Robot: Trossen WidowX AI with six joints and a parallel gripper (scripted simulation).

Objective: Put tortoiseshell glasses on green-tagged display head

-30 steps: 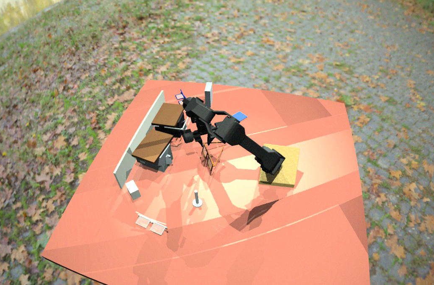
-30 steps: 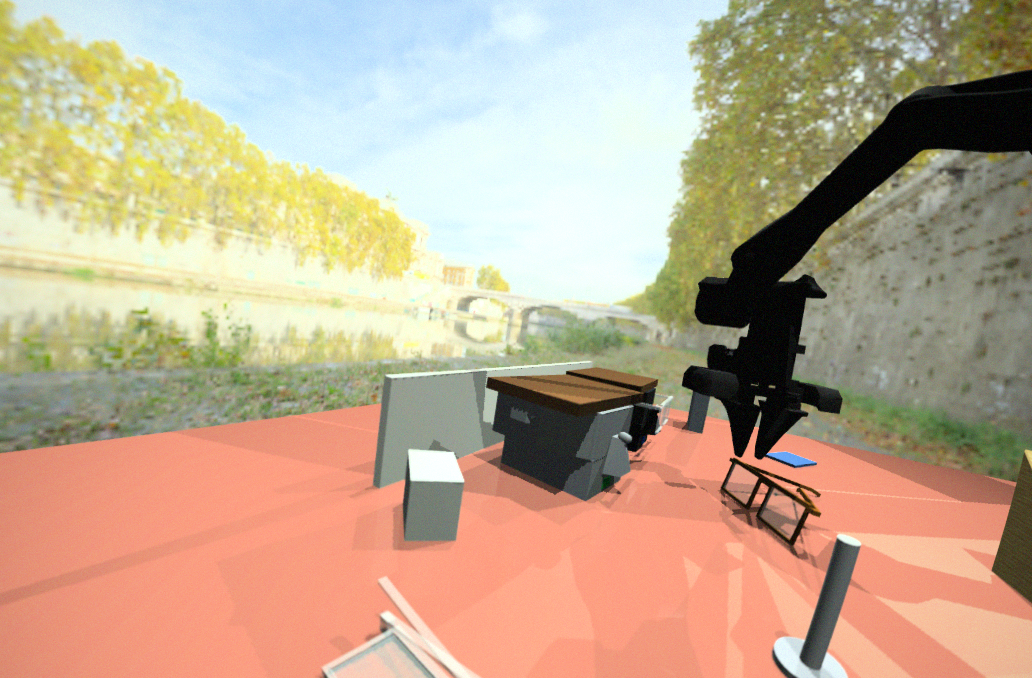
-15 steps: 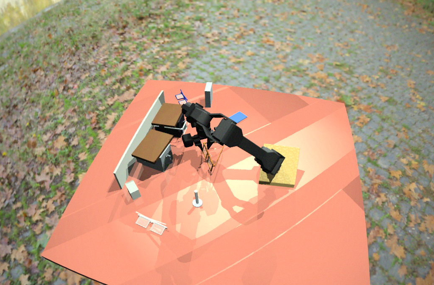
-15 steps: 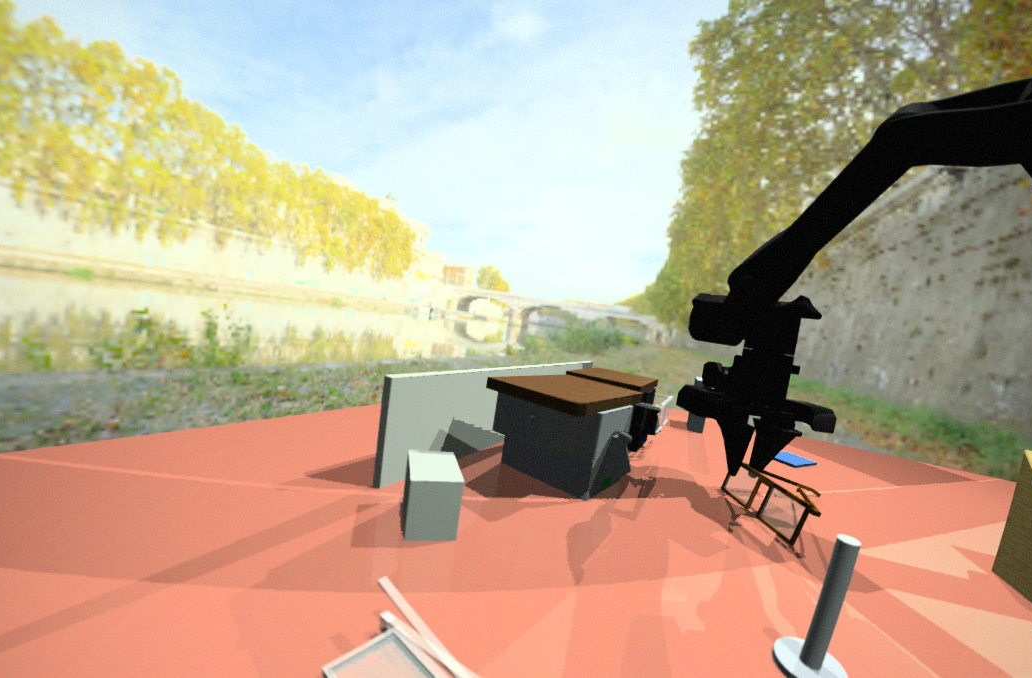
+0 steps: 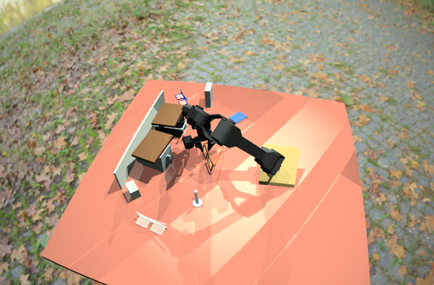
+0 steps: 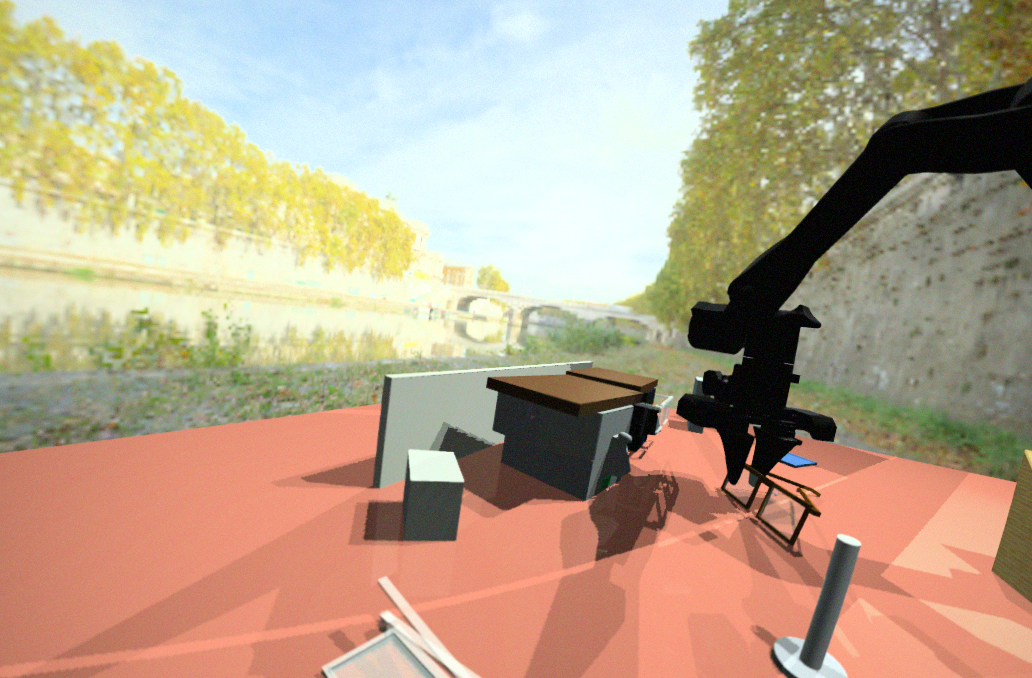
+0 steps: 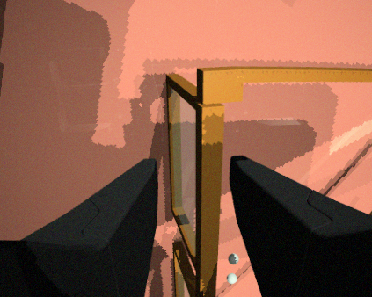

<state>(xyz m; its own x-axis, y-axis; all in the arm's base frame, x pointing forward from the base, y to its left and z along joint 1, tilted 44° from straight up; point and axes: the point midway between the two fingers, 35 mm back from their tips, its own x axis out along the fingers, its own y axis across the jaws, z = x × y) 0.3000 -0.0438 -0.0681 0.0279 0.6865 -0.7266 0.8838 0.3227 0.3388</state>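
My gripper tip is 27 cm to the right of the grey peg stand and 2 cm past it. Round my gripper tip: black head: 18 cm ahead, 14 cm to the right, 4 cm above; blue tag: 28 cm to the right, 12 cm behind, 2 cm below; grey display head: 19 cm ahead, 8 cm to the left, 4 cm above.
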